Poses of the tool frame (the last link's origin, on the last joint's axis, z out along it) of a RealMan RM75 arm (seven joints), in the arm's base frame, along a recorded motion.
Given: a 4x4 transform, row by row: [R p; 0 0 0 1], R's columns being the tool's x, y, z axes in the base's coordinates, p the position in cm. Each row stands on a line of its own.
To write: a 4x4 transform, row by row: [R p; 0 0 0 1], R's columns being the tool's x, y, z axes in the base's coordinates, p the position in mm. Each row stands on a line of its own. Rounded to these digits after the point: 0 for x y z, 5 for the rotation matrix.
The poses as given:
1:
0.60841 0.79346 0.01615 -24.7
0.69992 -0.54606 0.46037 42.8
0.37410 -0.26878 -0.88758 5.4
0 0 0 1
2:
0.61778 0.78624 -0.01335 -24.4
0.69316 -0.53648 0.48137 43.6
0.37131 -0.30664 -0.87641 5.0
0 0 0 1
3:
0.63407 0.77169 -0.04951 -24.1
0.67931 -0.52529 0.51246 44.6
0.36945 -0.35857 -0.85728 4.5
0 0 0 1
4:
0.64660 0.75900 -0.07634 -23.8
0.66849 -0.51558 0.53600 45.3
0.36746 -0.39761 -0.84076 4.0
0 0 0 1
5:
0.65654 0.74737 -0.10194 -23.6
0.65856 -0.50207 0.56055 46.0
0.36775 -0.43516 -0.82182 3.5
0 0 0 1
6:
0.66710 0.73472 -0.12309 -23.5
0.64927 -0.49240 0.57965 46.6
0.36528 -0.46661 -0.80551 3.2
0 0 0 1
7:
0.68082 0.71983 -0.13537 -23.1
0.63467 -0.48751 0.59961 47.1
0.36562 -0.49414 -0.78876 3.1
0 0 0 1
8:
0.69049 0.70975 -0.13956 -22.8
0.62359 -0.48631 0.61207 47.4
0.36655 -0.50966 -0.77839 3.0
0 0 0 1
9:
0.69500 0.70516 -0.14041 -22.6
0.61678 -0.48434 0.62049 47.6
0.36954 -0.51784 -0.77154 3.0
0 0 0 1
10:
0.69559 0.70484 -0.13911 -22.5
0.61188 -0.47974 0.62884 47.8
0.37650 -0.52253 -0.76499 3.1
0 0 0 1
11:
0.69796 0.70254 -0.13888 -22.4
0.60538 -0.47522 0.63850 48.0
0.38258 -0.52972 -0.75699 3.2
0 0 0 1
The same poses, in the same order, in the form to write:
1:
0.60841 0.79346 0.01615 -247
0.69992 -0.54606 0.46037 428
0.37410 -0.26878 -0.88758 54
0 0 0 1

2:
0.61778 0.78624 -0.01335 -244
0.69316 -0.53648 0.48137 436
0.37131 -0.30664 -0.87641 50
0 0 0 1

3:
0.63407 0.77169 -0.04951 -241
0.67931 -0.52529 0.51246 446
0.36945 -0.35857 -0.85728 45
0 0 0 1

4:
0.64660 0.75900 -0.07634 -238
0.66849 -0.51558 0.53600 453
0.36746 -0.39761 -0.84076 40
0 0 0 1

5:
0.65654 0.74737 -0.10194 -236
0.65856 -0.50207 0.56055 460
0.36775 -0.43516 -0.82182 35
0 0 0 1

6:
0.66710 0.73472 -0.12309 -235
0.64927 -0.49240 0.57965 466
0.36528 -0.46661 -0.80551 32
0 0 0 1

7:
0.68082 0.71983 -0.13537 -231
0.63467 -0.48751 0.59961 471
0.36562 -0.49414 -0.78876 31
0 0 0 1

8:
0.69049 0.70975 -0.13956 -228
0.62359 -0.48631 0.61207 474
0.36655 -0.50966 -0.77839 30
0 0 0 1

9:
0.69500 0.70516 -0.14041 -226
0.61678 -0.48434 0.62049 476
0.36954 -0.51784 -0.77154 30
0 0 0 1

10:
0.69559 0.70484 -0.13911 -225
0.61188 -0.47974 0.62884 478
0.37650 -0.52253 -0.76499 31
0 0 0 1

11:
0.69796 0.70254 -0.13888 -224
0.60538 -0.47522 0.63850 480
0.38258 -0.52972 -0.75699 32
0 0 0 1

